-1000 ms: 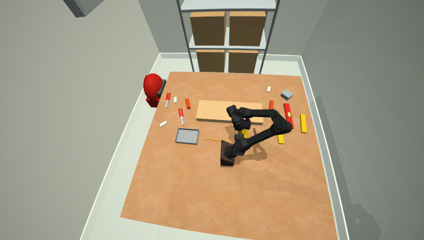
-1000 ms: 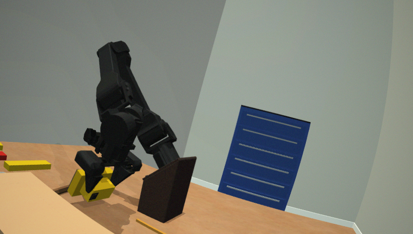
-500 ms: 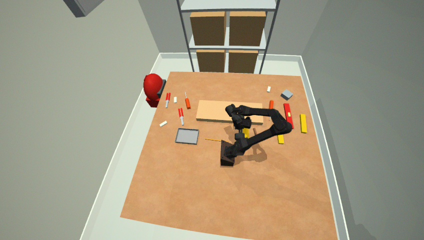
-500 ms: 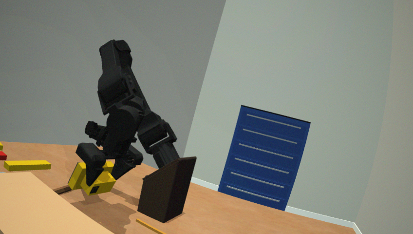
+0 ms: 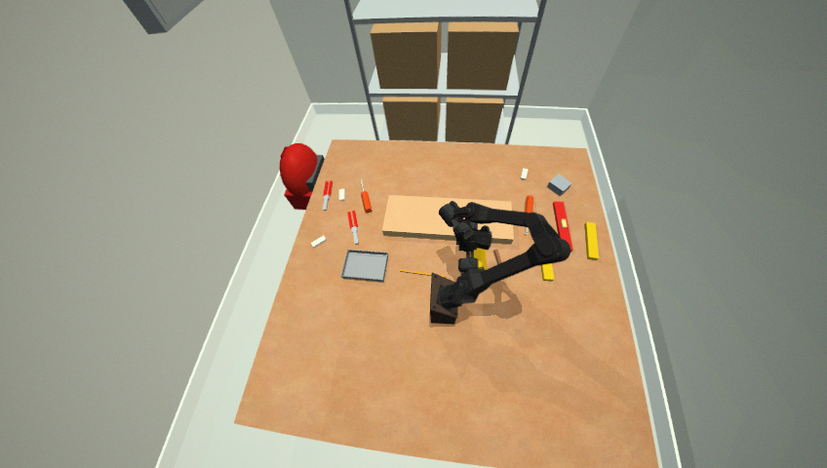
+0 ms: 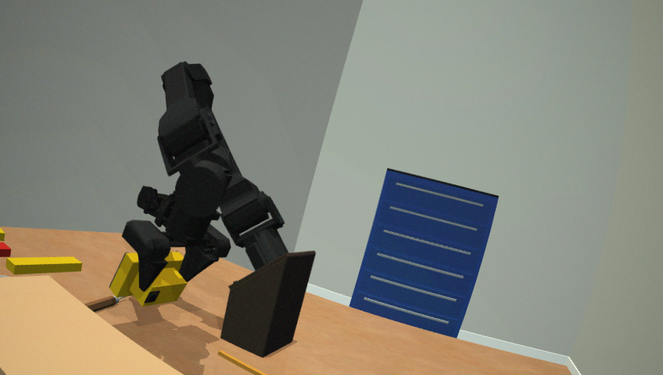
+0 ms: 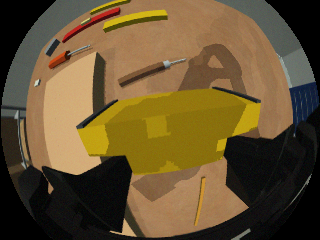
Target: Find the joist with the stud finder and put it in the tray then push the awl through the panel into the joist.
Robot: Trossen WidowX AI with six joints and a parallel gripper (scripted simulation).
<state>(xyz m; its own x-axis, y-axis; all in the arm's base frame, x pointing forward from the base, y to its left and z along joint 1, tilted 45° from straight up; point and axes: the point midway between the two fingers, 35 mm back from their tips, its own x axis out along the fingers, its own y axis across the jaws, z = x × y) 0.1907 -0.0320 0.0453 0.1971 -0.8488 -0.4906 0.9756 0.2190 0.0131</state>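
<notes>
Right now my gripper tip is 20 mm short of the yellow stud finder. The rest, counted from my gripper tip: red level 340 mm to the right, 250 mm ahead, 70 mm below; then awl 110 mm to the right, 70 mm below, 10 mm ahead; then grey tray 400 mm to the left, 90 mm behind, 70 mm below.
</notes>
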